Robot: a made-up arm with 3 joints. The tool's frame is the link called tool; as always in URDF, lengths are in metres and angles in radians.
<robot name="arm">
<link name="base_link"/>
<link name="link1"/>
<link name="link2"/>
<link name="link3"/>
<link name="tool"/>
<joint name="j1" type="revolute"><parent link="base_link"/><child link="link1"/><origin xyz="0.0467 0.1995 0.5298" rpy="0 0 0"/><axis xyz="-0.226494 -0.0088 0.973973"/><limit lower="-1.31" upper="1.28"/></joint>
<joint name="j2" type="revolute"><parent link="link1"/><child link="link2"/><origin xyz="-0.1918 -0.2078 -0.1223" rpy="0 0 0"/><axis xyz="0 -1 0"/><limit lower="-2.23" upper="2.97"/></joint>
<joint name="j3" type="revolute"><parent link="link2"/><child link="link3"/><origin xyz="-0.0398 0.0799 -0.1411" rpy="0 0 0"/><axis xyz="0.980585 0.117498 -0.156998"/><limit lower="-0.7" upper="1.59"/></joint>
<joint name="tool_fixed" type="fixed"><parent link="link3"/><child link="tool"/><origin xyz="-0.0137 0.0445 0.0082" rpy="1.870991 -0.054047 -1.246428"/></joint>
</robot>
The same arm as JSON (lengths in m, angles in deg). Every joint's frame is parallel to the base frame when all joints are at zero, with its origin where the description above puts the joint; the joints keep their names.
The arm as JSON. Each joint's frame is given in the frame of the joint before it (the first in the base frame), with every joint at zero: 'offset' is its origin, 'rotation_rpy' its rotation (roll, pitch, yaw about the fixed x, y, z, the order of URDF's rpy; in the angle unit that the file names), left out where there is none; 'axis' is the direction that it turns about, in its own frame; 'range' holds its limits. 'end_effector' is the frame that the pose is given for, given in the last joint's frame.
{"length_unit": "m", "angle_unit": "deg", "chain": [
  {"id": "j1", "offset": [0.0467, 0.1995, 0.5298], "axis": [-0.226494, -0.0088, 0.973973], "range": [-75.06, 73.34]},
  {"id": "j2", "offset": [-0.1918, -0.2078, -0.1223], "axis": [0.0, -1.0, 0.0], "range": [-127.77, 170.17]},
  {"id": "j3", "offset": [-0.0398, 0.0799, -0.1411], "axis": [0.980585, 0.117498, -0.156998], "range": [-40.11, 91.1]}
], "end_effector": {"offset": [-0.0137, 0.0445, 0.0082], "rotation_rpy": [107.2, -3.1, -71.42]}}

